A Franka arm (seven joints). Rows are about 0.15 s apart.
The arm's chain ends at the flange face. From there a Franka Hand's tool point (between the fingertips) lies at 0.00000 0.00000 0.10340 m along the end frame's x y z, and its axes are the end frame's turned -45 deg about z.
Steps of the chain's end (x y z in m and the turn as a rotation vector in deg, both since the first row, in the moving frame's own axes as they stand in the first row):
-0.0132, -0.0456, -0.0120, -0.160, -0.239, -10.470
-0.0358, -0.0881, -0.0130, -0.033, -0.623, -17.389
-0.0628, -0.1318, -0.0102, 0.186, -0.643, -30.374
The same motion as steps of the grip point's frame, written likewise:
0.0224, -0.0416, -0.0120, 0.056, -0.282, -10.470
0.0360, -0.0882, -0.0130, 0.417, -0.464, -17.389
0.0480, -0.1385, -0.0102, 0.586, -0.323, -30.374

